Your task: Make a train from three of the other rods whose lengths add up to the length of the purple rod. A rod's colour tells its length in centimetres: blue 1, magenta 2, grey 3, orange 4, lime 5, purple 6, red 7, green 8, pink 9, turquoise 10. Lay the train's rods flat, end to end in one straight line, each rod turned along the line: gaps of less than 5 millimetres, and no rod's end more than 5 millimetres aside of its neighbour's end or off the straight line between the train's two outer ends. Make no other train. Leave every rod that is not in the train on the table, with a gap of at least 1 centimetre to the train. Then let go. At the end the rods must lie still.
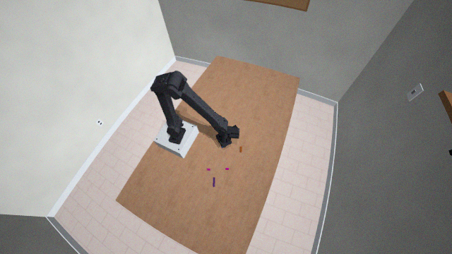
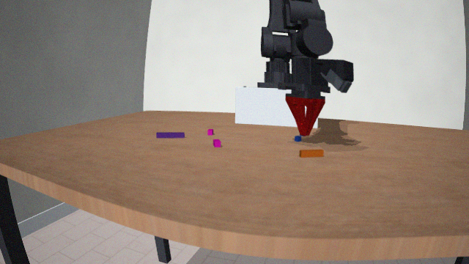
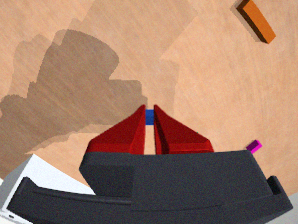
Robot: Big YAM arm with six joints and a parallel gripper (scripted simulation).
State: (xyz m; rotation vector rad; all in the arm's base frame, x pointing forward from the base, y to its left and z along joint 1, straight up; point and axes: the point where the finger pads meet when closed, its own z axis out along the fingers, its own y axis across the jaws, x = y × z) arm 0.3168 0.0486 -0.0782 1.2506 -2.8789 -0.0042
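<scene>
Now: hand 120 mm short of the orange rod and 20 mm above it. The rest, counted from my hand: purple rod: 270 mm to the right, 20 mm below.
</scene>
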